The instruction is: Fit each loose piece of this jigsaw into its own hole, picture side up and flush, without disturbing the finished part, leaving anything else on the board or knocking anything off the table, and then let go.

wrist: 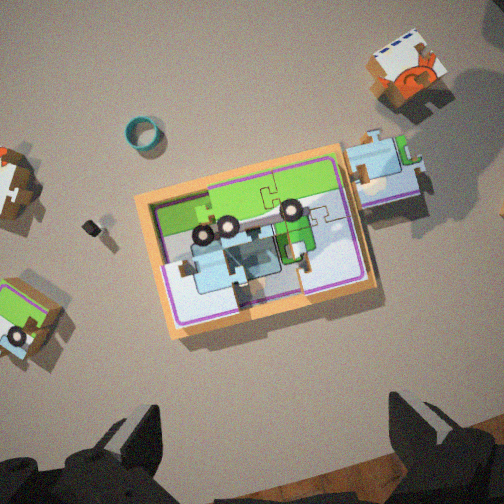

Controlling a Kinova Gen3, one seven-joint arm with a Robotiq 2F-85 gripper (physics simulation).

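Observation:
The jigsaw board (256,240), an orange-framed tray with a green truck picture, lies in the middle of the wrist view. Two holes show: one at its left side (179,220) and one at the bottom middle (260,280). A light-blue loose piece (385,172) lies against the board's right edge. A green piece with a wheel (25,315) lies at the far left. My gripper (275,430) is open and empty, its two dark fingers at the bottom of the view, well below the board.
An orange and white piece (407,67) lies at the top right, another orange and white piece (15,182) at the left edge. A teal ring (143,133) and a small black block (92,228) lie left of the board. A wooden edge (350,480) shows at the bottom.

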